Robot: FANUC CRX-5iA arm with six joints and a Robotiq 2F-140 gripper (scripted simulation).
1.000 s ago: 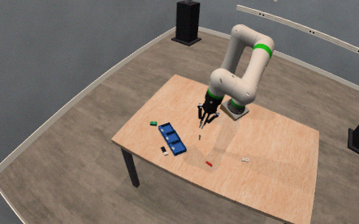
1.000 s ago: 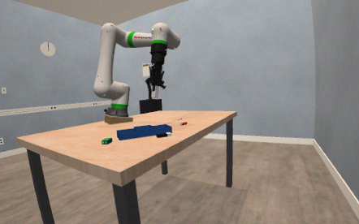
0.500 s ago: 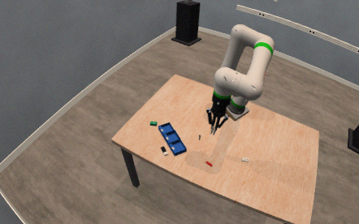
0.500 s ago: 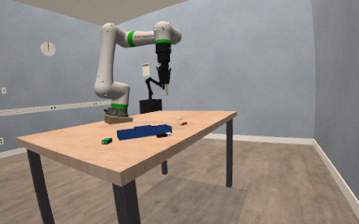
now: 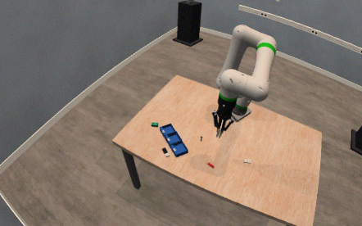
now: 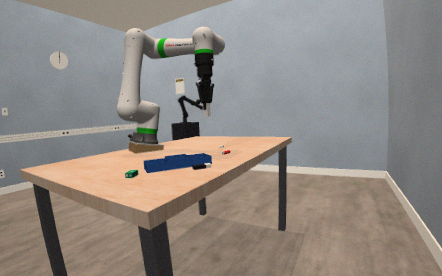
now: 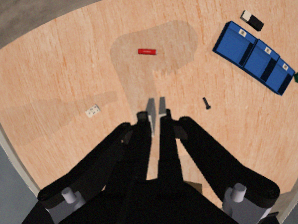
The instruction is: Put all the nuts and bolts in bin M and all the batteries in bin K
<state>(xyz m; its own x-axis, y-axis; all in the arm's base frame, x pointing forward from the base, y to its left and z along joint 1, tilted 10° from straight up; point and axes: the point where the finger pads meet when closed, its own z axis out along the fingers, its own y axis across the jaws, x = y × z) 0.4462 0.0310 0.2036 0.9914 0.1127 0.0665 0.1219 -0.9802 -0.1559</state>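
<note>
Right now the joined blue bins is 70 mm ahead of my hand, 270 mm to the right of it and 200 mm below it. From my hand the other things lie so: red battery 80 mm ahead, 30 mm to the left, 210 mm below; small dark bolt 60 mm behind, 140 mm to the right, 210 mm below; small white piece 80 mm behind, 210 mm to the left, 210 mm below.
</note>
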